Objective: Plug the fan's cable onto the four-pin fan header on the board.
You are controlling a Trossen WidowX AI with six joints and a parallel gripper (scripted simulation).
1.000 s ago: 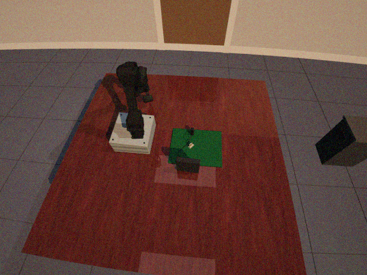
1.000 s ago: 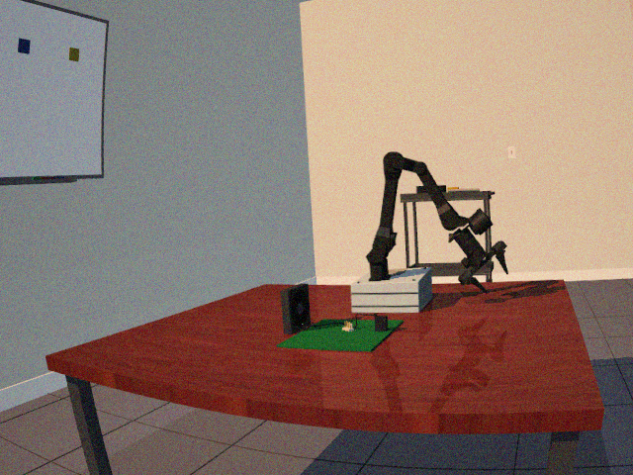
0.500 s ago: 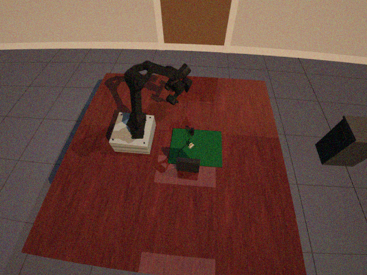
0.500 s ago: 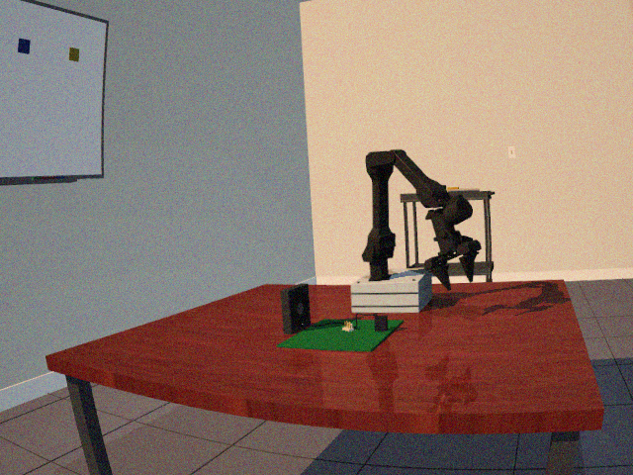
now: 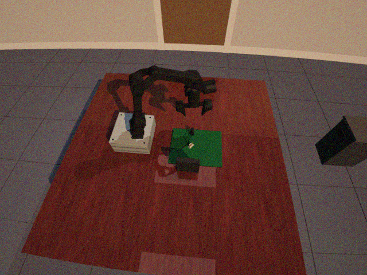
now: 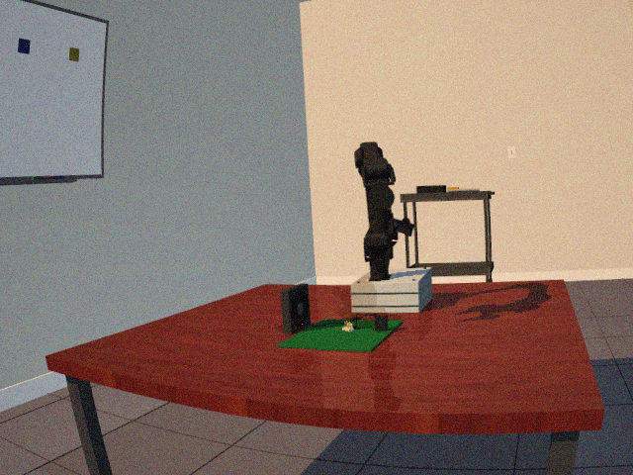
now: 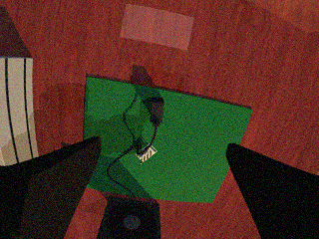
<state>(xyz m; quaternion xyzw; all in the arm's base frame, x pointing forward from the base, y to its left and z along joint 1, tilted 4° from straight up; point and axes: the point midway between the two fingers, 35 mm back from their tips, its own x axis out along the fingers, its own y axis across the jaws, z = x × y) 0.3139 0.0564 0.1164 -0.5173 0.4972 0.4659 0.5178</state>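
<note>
Right now the dark plug is 140 mm below my gripper tip and 10 mm to the right of it. Also, from my gripper tip: green board (170 mm below, 110 mm to the right, 10 mm ahead); then fan header (160 mm below, 100 mm to the right, 20 mm behind); then black fan (240 mm to the right, 100 mm below, 50 mm behind).
</note>
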